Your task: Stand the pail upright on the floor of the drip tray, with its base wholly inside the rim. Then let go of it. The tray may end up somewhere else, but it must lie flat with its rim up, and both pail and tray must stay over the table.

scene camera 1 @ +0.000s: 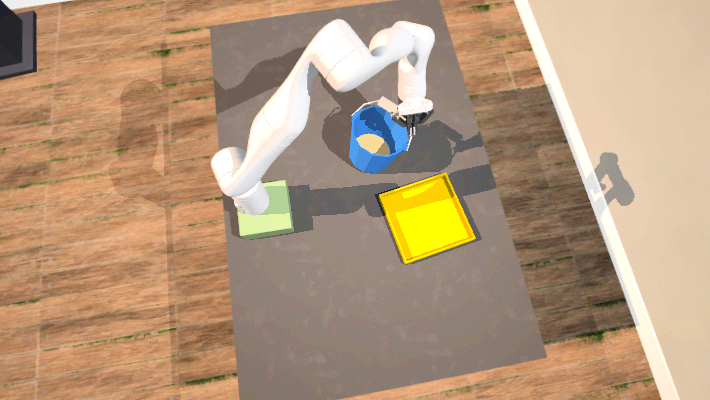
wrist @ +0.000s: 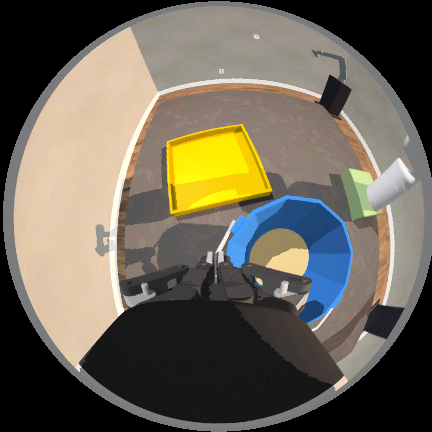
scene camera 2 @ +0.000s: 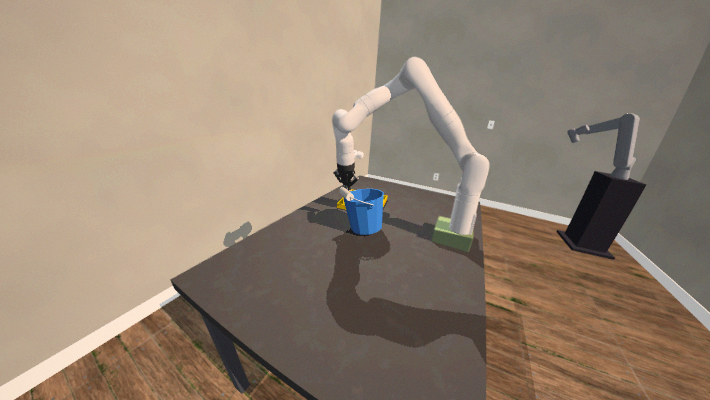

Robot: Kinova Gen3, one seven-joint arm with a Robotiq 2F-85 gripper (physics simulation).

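Observation:
The blue pail [scene camera 1: 361,156] [scene camera 2: 365,215] [wrist: 330,255], with a tan inner floor, leans a little beside the tray, outside it. Whether its whole base touches the table cannot be told. Its white handle grip [scene camera 1: 387,105] [scene camera 2: 346,194] is raised near the rim. My gripper [scene camera 1: 412,132] [scene camera 2: 348,187] [wrist: 215,259] is shut, low at the rim's side. The thin handle wire runs between its fingertips, just past the grip; its body hides part of the handle in the wrist view. The yellow drip tray [scene camera 1: 434,225] [scene camera 2: 341,204] [wrist: 210,162] lies flat, rim up, with no pail in it.
The arm's base stands on a pale green block [scene camera 1: 277,205] [scene camera 2: 452,237] [wrist: 357,195] at one table edge. The tray and pail stand on the grey table [scene camera 1: 350,320] [scene camera 2: 420,280]. A wall [scene camera 1: 650,100] [scene camera 2: 200,125] rises beyond the table's edge on the tray's side.

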